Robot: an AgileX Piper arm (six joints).
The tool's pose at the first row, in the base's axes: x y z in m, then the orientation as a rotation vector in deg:
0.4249, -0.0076, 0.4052, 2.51, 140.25, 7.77
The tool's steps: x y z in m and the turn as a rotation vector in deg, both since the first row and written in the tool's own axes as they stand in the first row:
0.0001, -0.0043, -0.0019, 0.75, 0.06, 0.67
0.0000, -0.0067, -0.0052, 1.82, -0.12, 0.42
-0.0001, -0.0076, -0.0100, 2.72, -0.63, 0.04
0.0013, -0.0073, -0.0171, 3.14, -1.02, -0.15
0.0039, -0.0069, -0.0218, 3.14, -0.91, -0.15
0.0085, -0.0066, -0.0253, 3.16, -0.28, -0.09
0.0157, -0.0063, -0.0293, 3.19, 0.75, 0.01
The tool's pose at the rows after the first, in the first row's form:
0.4236, -0.0120, 0.4061, 3.66, 140.37, 7.15
0.4216, -0.0147, 0.4085, 3.83, 140.26, 5.72
0.4186, -0.0160, 0.4121, 3.79, 139.80, 4.43
0.4130, -0.0162, 0.4167, 3.76, 139.43, 3.82
0.4080, -0.0161, 0.4187, 3.76, 139.54, 3.83
0.4023, -0.0158, 0.4185, 3.81, 140.17, 3.85
0.3942, -0.0153, 0.4170, 3.89, 141.20, 3.90

